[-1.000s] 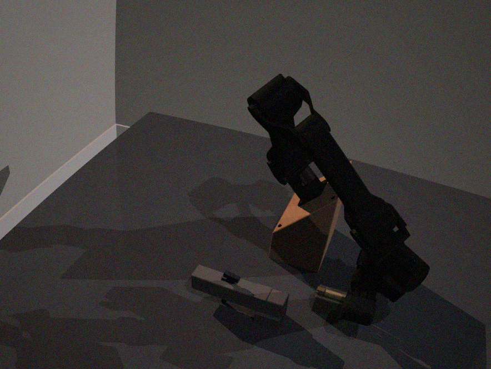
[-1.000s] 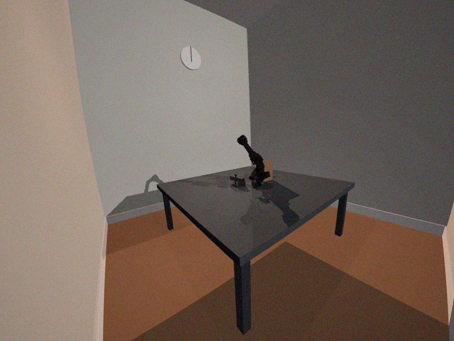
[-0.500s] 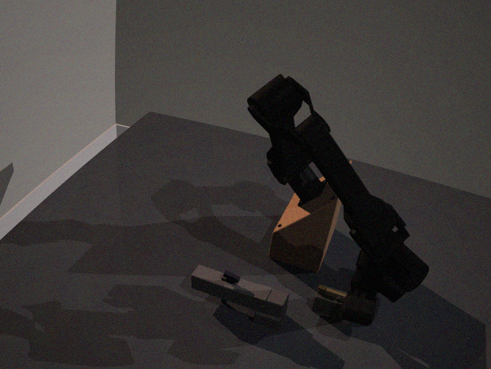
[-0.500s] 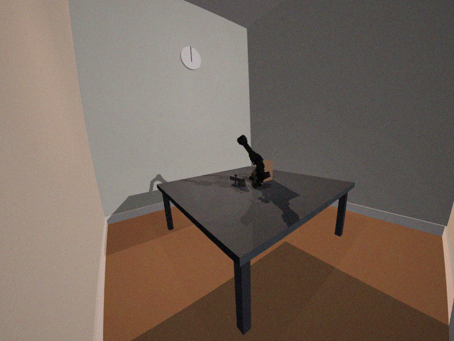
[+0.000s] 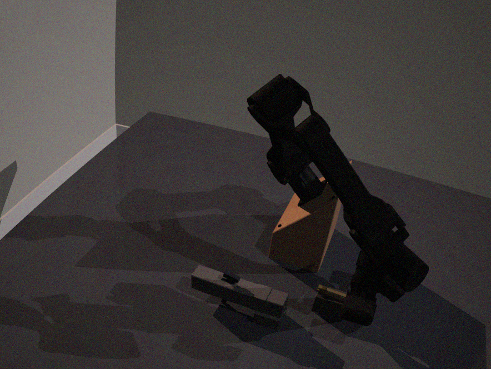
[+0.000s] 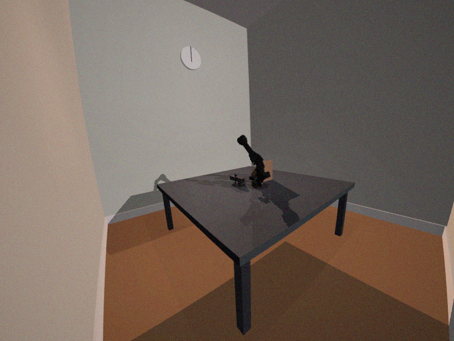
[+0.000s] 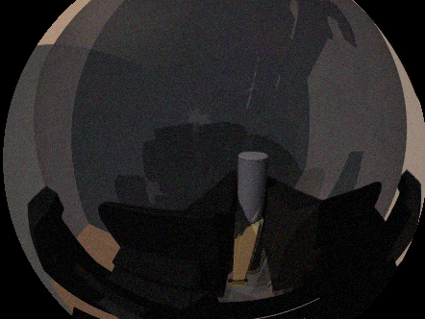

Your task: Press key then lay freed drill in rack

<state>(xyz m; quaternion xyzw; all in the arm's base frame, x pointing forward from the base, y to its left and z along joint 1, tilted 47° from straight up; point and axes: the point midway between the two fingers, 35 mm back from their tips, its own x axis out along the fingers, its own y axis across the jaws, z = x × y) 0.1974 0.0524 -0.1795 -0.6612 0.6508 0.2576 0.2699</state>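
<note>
The drill is 40 mm to the right of my gripper tip and 40 mm above it. Also, from my gripper tip: grey block 220 mm to the right, 70 mm ahead, 30 mm above; small dark key 250 mm to the right, 70 mm ahead, 40 mm above.
</note>
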